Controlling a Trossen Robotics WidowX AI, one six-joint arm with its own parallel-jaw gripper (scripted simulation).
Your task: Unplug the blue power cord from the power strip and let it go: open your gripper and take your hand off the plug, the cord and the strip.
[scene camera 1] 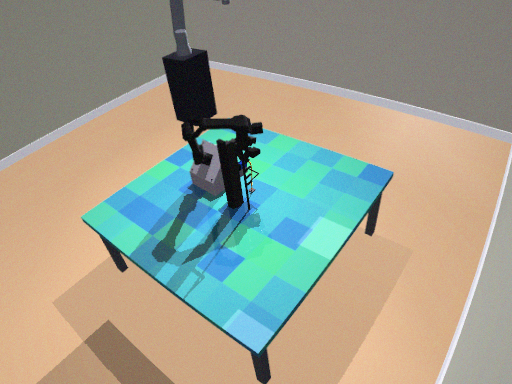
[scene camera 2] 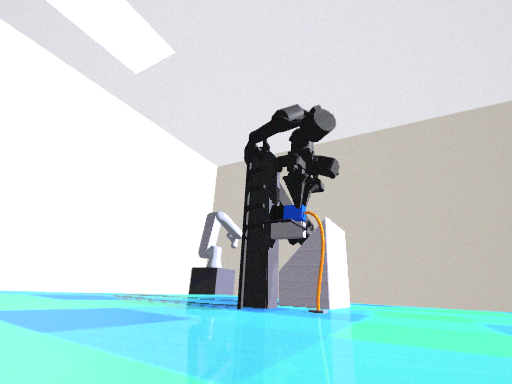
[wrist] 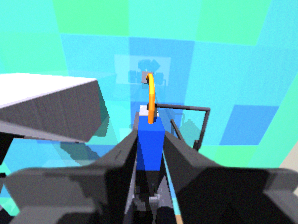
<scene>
The pictures show: my gripper and a blue plug.
My gripper is seen too in the wrist view.
</scene>
